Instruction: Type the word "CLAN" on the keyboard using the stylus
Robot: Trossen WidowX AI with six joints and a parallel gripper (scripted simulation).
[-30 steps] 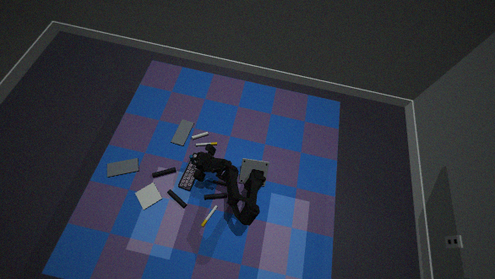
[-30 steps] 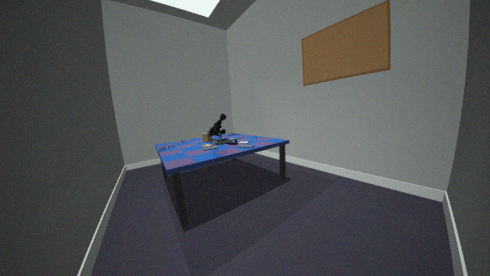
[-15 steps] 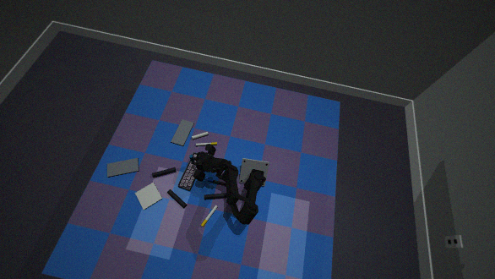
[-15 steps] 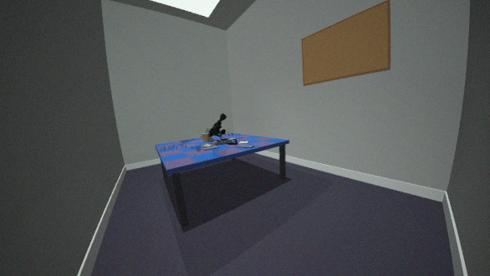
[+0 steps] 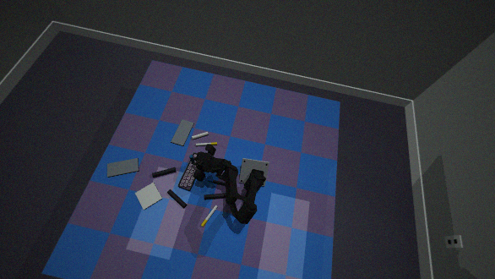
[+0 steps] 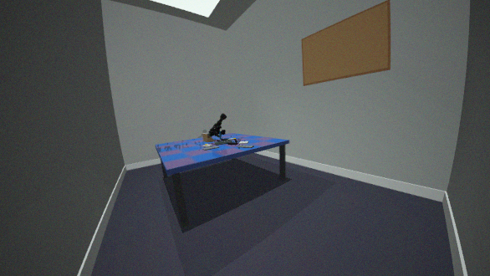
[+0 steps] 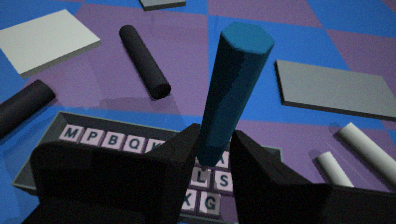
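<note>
Now: gripper tip 20 mm above the teal hexagonal stylus. Also, from my gripper tip: white square pad (210 mm to the left, 180 mm ahead, 80 mm below); grey slab (370 mm ahead, 90 mm to the left, 80 mm below).
</note>
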